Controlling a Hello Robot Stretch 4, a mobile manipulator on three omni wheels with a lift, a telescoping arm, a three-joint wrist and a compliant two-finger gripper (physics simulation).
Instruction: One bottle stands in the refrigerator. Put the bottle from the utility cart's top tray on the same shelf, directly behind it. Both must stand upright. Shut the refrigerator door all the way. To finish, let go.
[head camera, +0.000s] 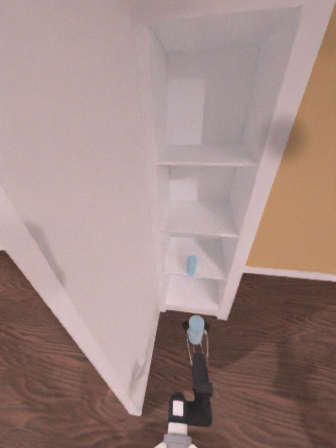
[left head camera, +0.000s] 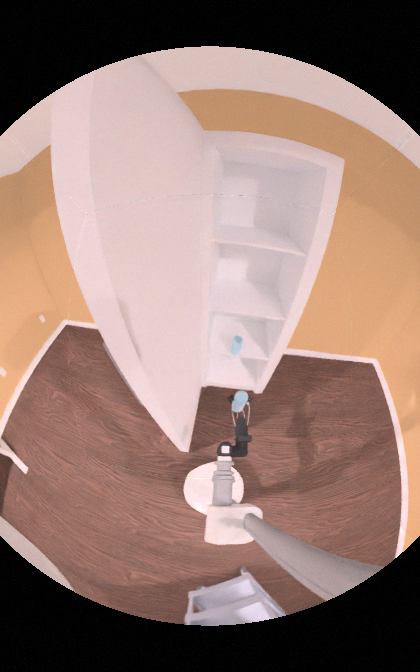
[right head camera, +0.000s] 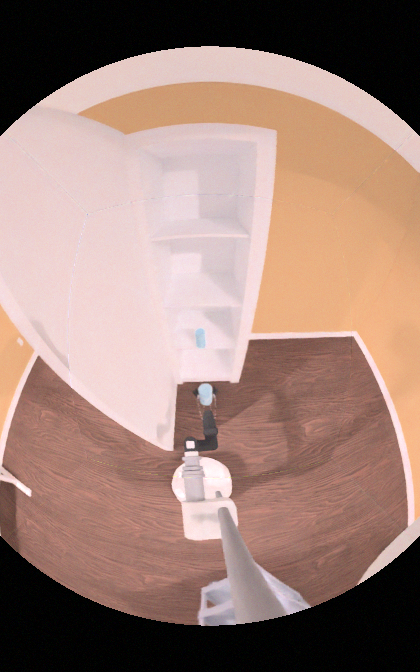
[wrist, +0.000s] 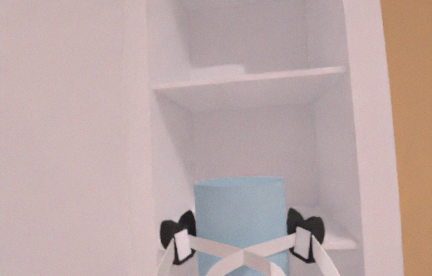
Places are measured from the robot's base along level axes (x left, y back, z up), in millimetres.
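Where they show: gripper, between the fingertips: (head camera: 195, 320).
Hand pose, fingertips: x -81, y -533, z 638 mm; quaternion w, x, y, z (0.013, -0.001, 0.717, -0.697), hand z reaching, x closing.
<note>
Each offset is from my fingertips to the top centre of the thing.
My gripper (head camera: 196, 327) (left head camera: 240, 400) (right head camera: 205, 392) (wrist: 240, 226) is shut on a light blue bottle {dx -1, dy +31, dz +43 mm} (head camera: 196, 330) (left head camera: 239, 401) (right head camera: 205, 394) (wrist: 240, 210), held upright in front of the refrigerator (head camera: 282, 120) (left head camera: 325, 220) (right head camera: 263, 210) (wrist: 372, 150). A second blue bottle {dx +1, dy -420, dz -2 mm} (head camera: 191, 265) (left head camera: 236, 345) (right head camera: 200, 338) stands upright on a lower shelf, near its front edge. In the wrist view the held bottle seems to hide it. The refrigerator door (head camera: 85, 175) (left head camera: 150, 250) (right head camera: 105, 280) (wrist: 65, 140) stands wide open on the left.
The door's free edge (head camera: 135, 405) (left head camera: 184, 442) (right head camera: 167, 442) reaches out to the left of my arm. The utility cart (left head camera: 225, 603) (right head camera: 215, 611) stands behind my base. An orange wall (head camera: 300, 200) (left head camera: 360, 280) (right head camera: 320, 250) (wrist: 410, 125) runs right of the refrigerator.
</note>
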